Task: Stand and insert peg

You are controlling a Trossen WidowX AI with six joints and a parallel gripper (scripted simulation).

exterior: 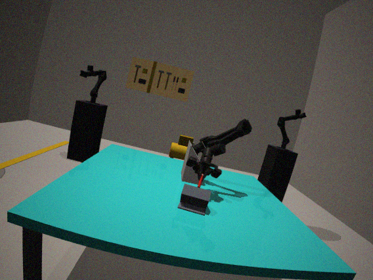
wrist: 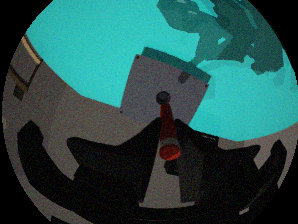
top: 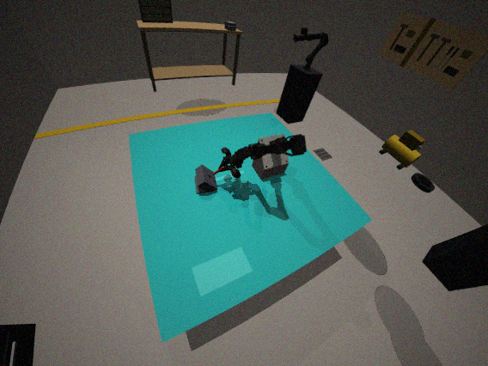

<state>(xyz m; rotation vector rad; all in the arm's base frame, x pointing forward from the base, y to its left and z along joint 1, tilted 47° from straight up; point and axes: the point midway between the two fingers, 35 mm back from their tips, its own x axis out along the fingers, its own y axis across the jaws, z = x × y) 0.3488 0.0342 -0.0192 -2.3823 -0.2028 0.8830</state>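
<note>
My gripper tip is now 7 cm short of the sloped grey panel, 2 cm to the left of it and 7 cm above it. From my gripper tip the other things lie so: red peg: 1 cm behind, 1 cm above.
</note>
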